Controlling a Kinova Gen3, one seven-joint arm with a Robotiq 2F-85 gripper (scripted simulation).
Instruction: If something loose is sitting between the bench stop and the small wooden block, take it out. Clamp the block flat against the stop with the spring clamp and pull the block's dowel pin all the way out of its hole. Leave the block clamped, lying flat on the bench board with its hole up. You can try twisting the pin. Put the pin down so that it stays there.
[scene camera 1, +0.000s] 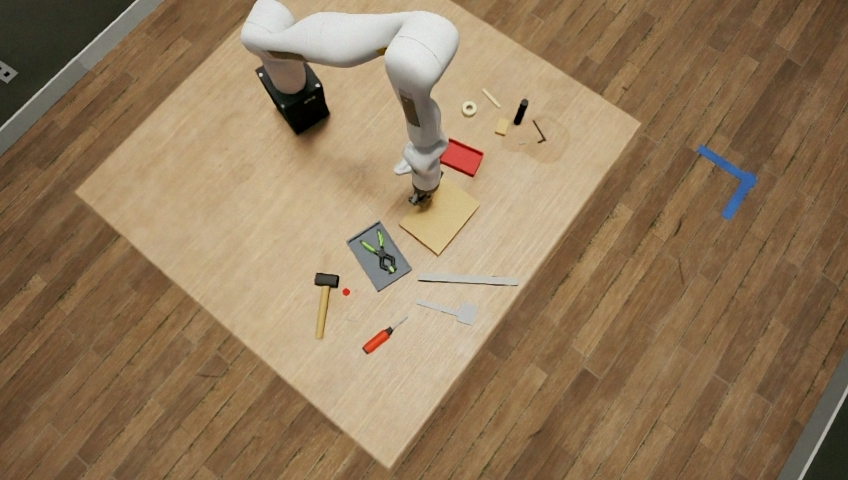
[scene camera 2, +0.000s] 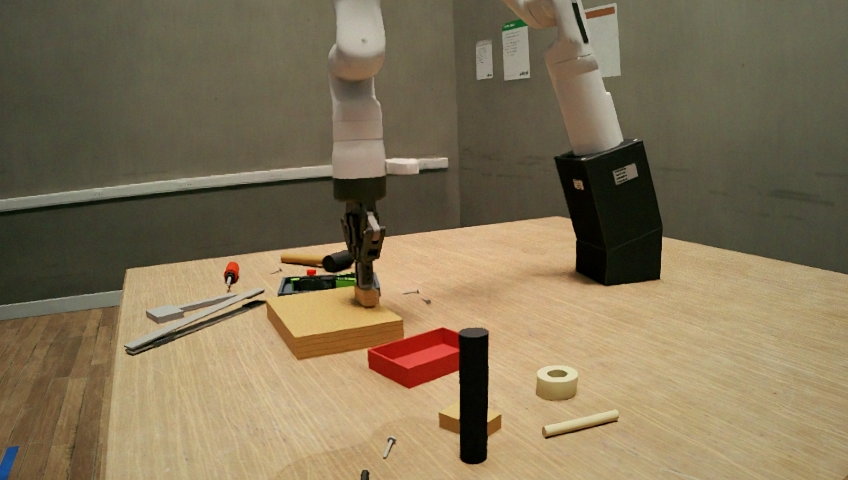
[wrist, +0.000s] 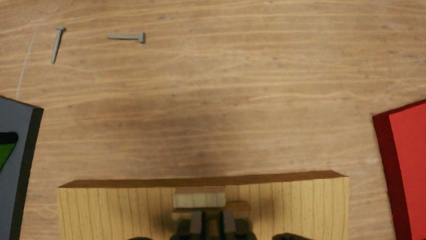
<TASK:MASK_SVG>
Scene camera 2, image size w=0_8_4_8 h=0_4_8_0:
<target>gripper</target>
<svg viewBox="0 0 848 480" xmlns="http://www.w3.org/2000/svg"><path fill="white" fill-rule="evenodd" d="M386 175L369 178L333 178L334 199L338 202L346 202L346 213L344 213L344 217L341 217L340 222L347 251L351 254L352 259L355 260L355 284L362 289L374 287L373 261L380 258L385 237L385 226L378 226L379 215L375 202L384 199L387 195Z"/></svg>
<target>hammer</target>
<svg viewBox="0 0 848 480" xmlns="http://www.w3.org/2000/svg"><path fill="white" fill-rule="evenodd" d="M355 261L347 249L329 255L282 253L280 255L281 262L323 265L324 270L328 273L352 266Z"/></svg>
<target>tape ring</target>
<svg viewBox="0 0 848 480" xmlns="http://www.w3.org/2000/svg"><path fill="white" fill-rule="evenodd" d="M538 370L536 393L539 397L546 400L562 401L576 395L578 372L575 369L554 365Z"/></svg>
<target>red tray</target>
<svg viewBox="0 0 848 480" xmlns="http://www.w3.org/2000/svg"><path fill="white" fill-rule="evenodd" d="M459 332L441 327L367 349L368 368L408 389L459 371Z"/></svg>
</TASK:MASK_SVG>
